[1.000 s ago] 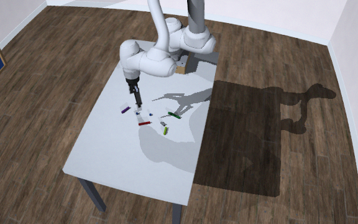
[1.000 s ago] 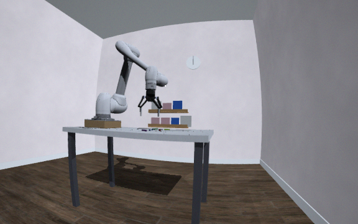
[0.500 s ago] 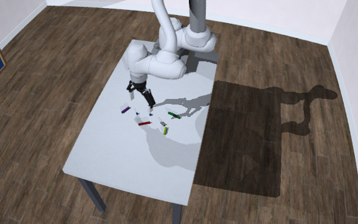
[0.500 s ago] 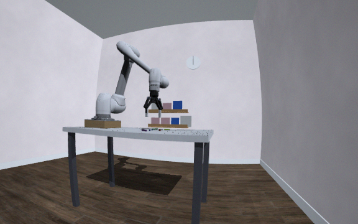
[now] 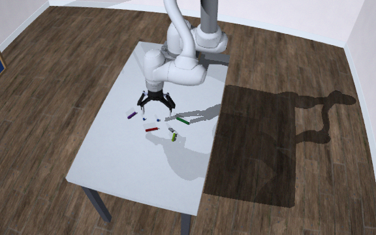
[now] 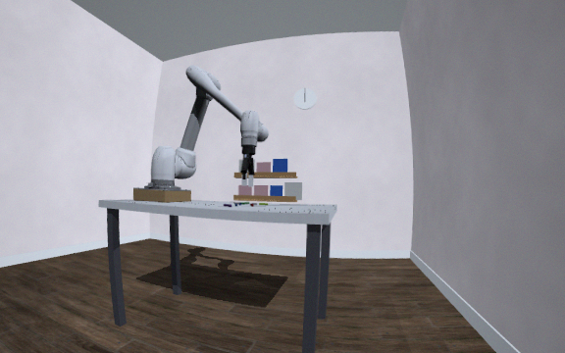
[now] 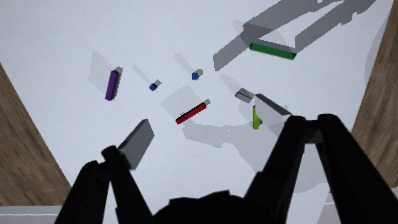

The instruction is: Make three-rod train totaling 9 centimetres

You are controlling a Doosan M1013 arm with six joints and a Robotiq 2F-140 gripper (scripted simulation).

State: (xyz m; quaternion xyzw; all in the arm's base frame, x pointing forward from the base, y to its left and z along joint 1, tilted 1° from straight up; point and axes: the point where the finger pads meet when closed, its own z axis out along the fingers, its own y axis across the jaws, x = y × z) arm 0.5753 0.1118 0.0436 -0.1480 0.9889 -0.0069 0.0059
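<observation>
Now: the grey rod 80 mm to the left of my hand and 110 mm below it. The rest, counted from my hand: green rod: 90 mm behind, 120 mm to the left, 110 mm below; then red rod: 40 mm ahead, 20 mm to the right, 110 mm below; then lime rod: 40 mm ahead, 120 mm to the left, 110 mm below.
</observation>
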